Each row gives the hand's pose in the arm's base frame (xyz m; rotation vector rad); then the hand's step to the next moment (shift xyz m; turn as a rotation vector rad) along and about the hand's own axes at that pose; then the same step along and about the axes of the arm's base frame.
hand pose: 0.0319 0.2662 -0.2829 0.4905 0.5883 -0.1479
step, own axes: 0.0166 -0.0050 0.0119 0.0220 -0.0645 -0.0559
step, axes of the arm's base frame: 0.0182 -0.0101 -0.0028 -0.0270 -0.0293 -0.0786
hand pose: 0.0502 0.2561 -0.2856 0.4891 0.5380 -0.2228
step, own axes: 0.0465 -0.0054 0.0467 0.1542 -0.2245 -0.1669
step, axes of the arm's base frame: 0.0576 -0.0316 0.0078 -0.0169 -0.1219 -0.2948
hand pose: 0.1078 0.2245 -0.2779 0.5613 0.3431 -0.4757
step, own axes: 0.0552 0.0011 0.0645 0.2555 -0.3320 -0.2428
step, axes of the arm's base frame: 0.0584 -0.0550 0.0279 -0.0013 -0.1918 -0.4446
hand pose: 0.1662 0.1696 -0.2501 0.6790 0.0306 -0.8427
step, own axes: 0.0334 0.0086 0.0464 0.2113 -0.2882 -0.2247
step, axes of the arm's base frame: 0.0178 -0.0449 0.0319 -0.0050 -0.1515 -0.3940
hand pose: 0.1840 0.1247 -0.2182 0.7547 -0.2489 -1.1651
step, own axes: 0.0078 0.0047 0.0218 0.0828 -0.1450 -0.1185
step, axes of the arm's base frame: -0.0053 -0.0150 0.0175 -0.0089 -0.0530 -0.1976
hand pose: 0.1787 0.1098 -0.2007 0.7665 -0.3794 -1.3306
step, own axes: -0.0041 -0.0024 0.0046 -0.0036 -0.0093 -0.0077
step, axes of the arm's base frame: -0.0057 0.0025 0.0023 -0.0025 0.0052 -0.0112
